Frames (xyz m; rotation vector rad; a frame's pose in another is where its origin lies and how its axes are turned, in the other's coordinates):
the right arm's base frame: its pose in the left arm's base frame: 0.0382 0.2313 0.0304 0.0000 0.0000 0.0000
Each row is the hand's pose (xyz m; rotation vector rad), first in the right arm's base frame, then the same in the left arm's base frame.
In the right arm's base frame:
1: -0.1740 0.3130 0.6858 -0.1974 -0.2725 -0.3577
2: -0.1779 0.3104 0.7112 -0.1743 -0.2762 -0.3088
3: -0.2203 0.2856 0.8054 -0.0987 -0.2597 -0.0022
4: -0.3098 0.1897 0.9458 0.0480 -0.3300 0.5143
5: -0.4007 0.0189 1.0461 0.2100 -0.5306 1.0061
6: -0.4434 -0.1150 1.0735 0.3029 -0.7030 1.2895
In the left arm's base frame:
1: -0.1358 0.5443 0.7162 -0.1974 -0.2725 -0.3577
2: -0.1397 0.5417 0.7416 -0.1743 -0.2762 -0.3088
3: -0.1821 0.5169 0.8358 -0.0987 -0.2597 -0.0022
4: -0.2716 0.4210 0.9762 0.0480 -0.3300 0.5143
5: -0.3625 0.2502 1.0765 0.2100 -0.5306 1.0061
6: -0.4052 0.1163 1.1039 0.3029 -0.7030 1.2895

